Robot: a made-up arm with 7 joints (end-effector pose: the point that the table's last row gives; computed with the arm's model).
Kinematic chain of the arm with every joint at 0, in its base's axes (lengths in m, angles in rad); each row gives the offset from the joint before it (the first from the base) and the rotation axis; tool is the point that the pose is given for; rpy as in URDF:
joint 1: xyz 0 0 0.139 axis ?
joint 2: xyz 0 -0.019 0.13 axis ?
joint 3: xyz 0 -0.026 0.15 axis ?
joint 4: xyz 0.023 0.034 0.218 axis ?
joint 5: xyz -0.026 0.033 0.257 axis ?
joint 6: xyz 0 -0.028 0.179 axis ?
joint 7: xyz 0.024 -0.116 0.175 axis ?
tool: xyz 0 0 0 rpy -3.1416 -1.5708 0
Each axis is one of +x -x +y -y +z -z.
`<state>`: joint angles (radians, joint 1 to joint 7).
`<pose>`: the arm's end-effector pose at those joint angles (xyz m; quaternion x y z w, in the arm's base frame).
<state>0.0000 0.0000 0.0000 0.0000 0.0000 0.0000 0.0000</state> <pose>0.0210 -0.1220 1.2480 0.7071 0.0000 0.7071 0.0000</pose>
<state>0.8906 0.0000 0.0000 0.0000 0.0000 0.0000 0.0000</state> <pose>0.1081 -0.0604 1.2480 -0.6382 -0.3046 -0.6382 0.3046</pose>
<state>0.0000 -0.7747 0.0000 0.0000 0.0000 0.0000 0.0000</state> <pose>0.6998 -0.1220 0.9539 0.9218 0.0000 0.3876 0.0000</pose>
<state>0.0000 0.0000 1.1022 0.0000 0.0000 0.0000 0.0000</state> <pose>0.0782 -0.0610 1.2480 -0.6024 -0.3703 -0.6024 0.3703</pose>
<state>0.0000 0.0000 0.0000 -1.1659 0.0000 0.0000 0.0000</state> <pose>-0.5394 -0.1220 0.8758 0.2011 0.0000 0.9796 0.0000</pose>
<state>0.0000 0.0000 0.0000 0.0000 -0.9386 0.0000 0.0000</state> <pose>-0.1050 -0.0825 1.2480 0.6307 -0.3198 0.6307 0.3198</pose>
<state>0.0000 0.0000 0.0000 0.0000 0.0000 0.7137 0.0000</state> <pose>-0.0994 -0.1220 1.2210 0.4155 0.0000 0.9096 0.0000</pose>
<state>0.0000 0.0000 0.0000 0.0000 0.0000 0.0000 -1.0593</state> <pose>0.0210 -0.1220 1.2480 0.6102 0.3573 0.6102 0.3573</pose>
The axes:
joint 1: +z
joint 2: -y
joint 3: +z
joint 4: +y
joint 5: +z
joint 6: -y
joint 7: +x

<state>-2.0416 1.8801 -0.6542 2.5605 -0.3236 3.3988 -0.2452</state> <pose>-0.1139 0.2896 0.3286 -0.4419 0.2962 0.2281 0.8155</pose>
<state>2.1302 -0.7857 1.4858 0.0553 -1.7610 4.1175 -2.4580</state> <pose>-0.1010 0.5360 0.7456 0.4056 -0.6616 0.6276 0.0627</pose>
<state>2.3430 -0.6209 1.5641 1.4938 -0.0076 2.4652 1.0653</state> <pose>-0.4664 0.0788 0.6685 -0.3276 -0.2372 0.7758 0.4843</pose>
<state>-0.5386 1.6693 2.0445 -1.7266 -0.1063 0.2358 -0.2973</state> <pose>-0.4782 -0.3204 0.5735 0.3556 -0.5354 -0.5623 0.5204</pose>
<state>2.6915 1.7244 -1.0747 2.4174 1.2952 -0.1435 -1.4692</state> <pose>0.0106 0.3277 0.5151 0.3164 -0.2243 0.1986 0.9001</pose>
